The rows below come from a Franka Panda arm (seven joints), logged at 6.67 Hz.
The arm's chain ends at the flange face. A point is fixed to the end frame.
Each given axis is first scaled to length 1.
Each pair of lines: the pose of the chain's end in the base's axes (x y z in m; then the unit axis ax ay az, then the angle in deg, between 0 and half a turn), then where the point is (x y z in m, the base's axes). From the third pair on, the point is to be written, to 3 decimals.
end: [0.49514 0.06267 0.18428 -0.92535 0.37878 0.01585 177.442]
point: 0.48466 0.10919 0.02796
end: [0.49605 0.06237 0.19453 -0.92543 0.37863 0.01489 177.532]
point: 0.48574 0.10854 0.03809
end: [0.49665 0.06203 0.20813 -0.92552 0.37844 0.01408 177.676]
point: 0.486 0.108 0.052
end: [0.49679 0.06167 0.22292 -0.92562 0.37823 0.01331 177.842]
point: 0.487 0.107 0.066
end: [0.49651 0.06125 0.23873 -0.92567 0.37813 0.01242 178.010]
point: 0.486 0.106 0.082
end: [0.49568 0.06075 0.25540 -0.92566 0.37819 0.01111 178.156]
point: 0.486 0.105 0.098
